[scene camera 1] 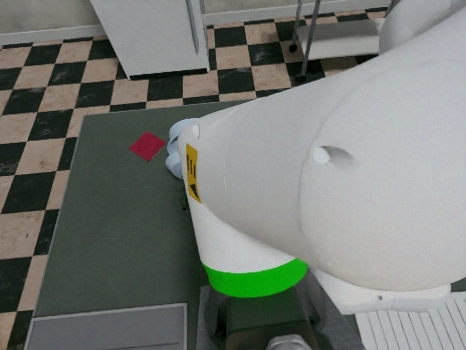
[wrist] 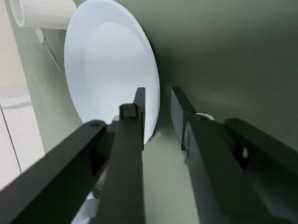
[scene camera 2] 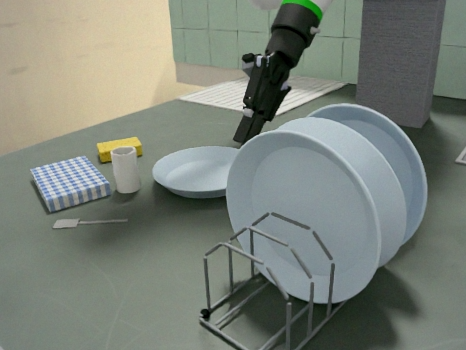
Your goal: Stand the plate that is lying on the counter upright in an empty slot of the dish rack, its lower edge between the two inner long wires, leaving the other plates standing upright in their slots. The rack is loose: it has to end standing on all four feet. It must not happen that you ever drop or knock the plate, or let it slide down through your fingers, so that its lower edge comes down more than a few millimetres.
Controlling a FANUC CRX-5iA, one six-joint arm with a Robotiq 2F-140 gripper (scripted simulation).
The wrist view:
my gripper: 158, 100
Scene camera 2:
my gripper: 242, 144
white cup: 125, 165
